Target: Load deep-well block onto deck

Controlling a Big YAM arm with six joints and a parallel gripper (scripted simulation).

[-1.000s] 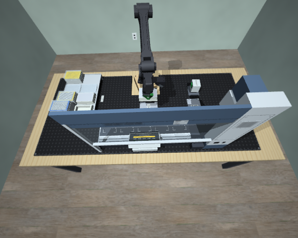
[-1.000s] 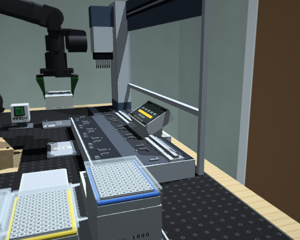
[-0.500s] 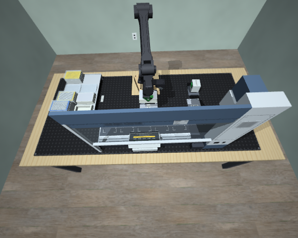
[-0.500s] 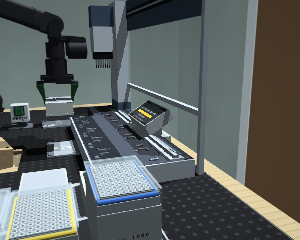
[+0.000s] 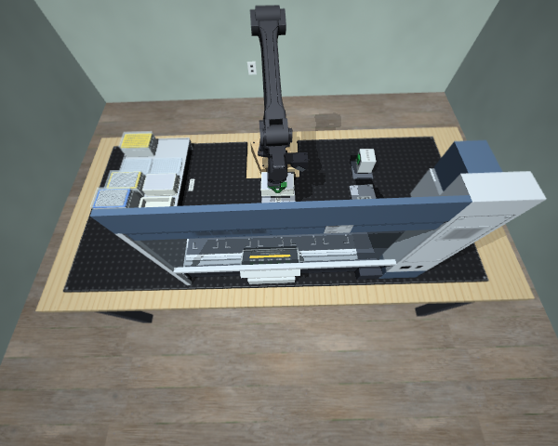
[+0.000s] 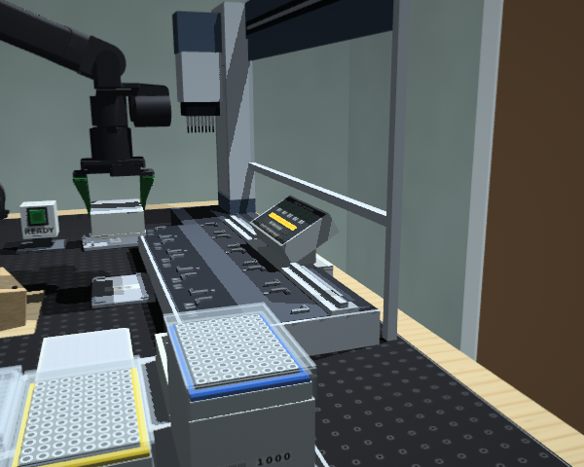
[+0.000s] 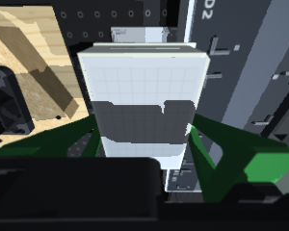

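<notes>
The regrip nest lies 140 mm below my hand. From my hand the other things lie so: shelf sign: 30 mm behind, 410 mm to the right, 140 mm below; then flat grey plate: 60 mm behind, 370 mm to the left, 140 mm below; then ready key: 220 mm behind, 320 mm to the left, 70 mm below.
</notes>
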